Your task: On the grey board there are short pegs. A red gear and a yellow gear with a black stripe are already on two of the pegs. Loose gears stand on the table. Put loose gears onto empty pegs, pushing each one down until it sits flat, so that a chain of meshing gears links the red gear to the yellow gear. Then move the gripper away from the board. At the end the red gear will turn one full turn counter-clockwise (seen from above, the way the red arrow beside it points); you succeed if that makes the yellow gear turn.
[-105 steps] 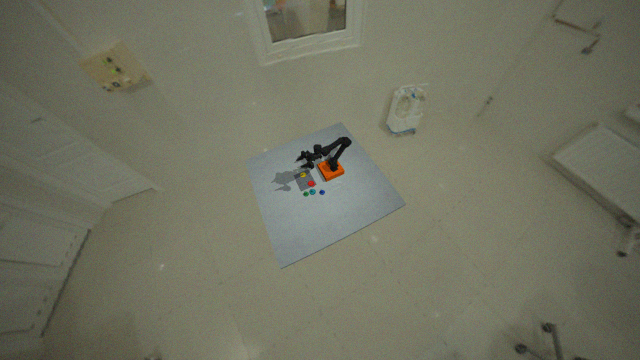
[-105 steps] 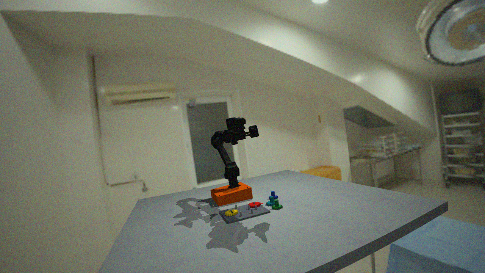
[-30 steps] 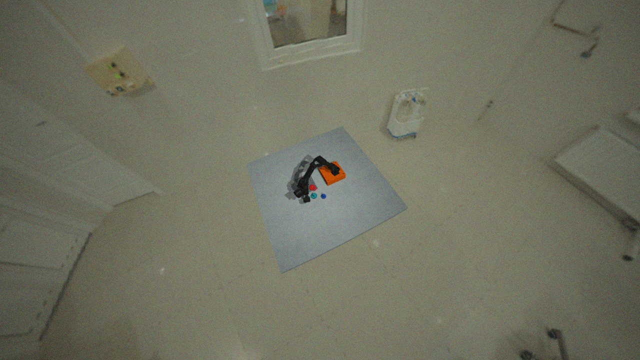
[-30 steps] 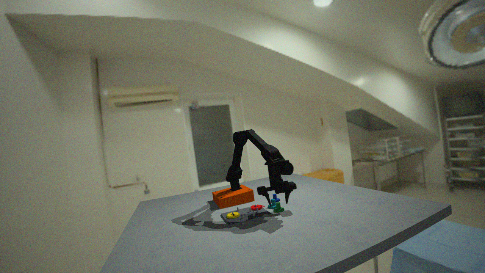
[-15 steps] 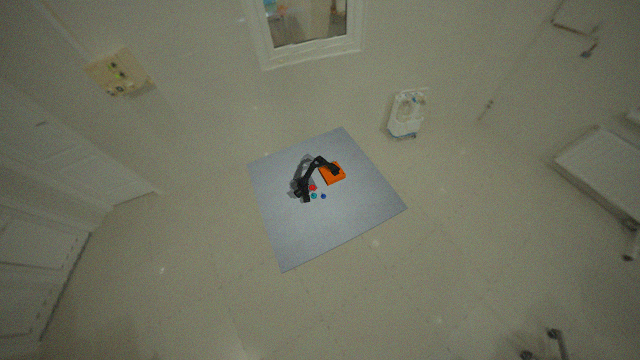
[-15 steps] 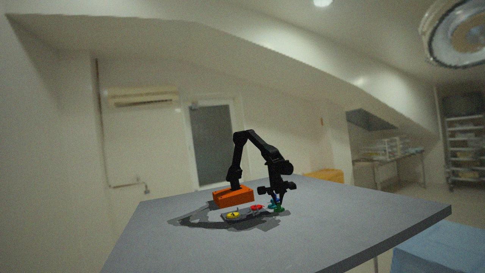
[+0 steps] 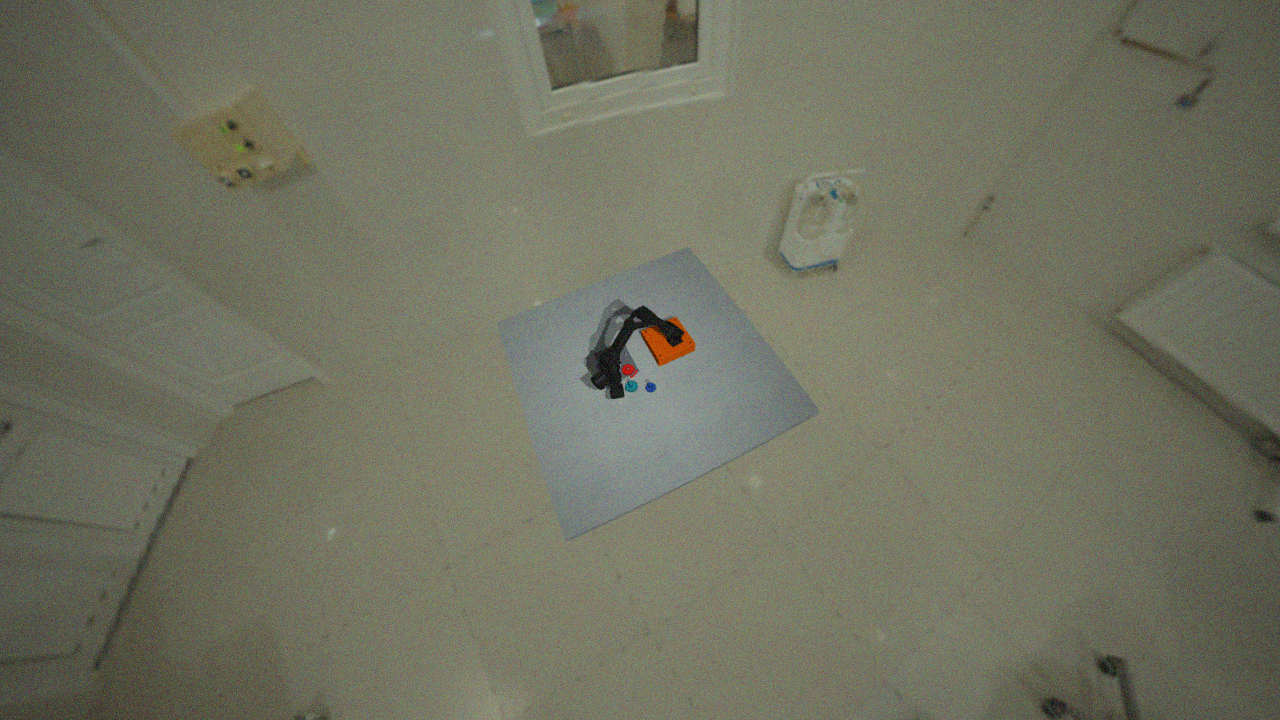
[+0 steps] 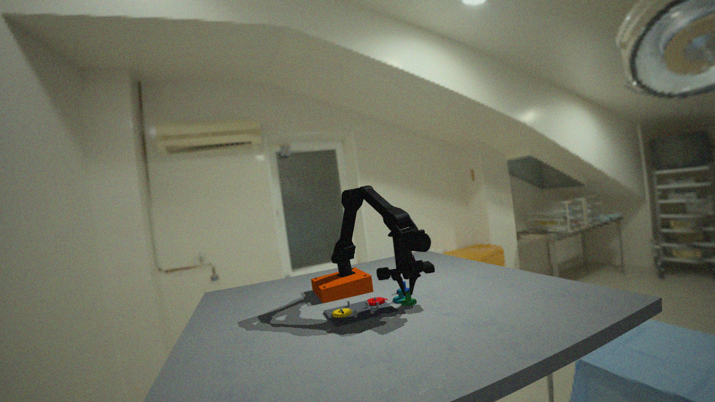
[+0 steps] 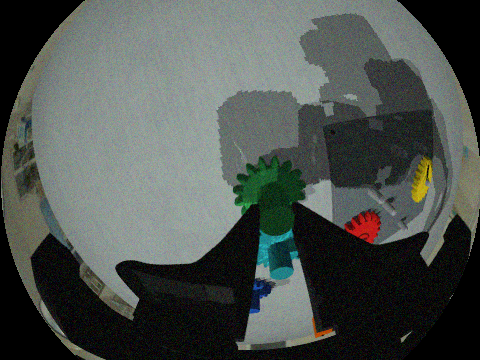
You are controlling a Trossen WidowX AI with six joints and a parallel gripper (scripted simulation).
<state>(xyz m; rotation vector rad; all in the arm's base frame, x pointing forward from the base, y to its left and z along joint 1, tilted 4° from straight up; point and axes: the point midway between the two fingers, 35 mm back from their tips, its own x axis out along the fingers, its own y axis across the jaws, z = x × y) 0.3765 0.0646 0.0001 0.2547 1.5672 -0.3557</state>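
Right now the red gear is 10 cm behind my gripper tip, 7 cm to the right of it and 2 cm below it. Round my gripper tip: teal gear 6 cm behind, 2 cm below, 1 cm to the left; then red arrow 11 cm behind, 4 cm to the right, 3 cm below; then green gear 1 cm below.
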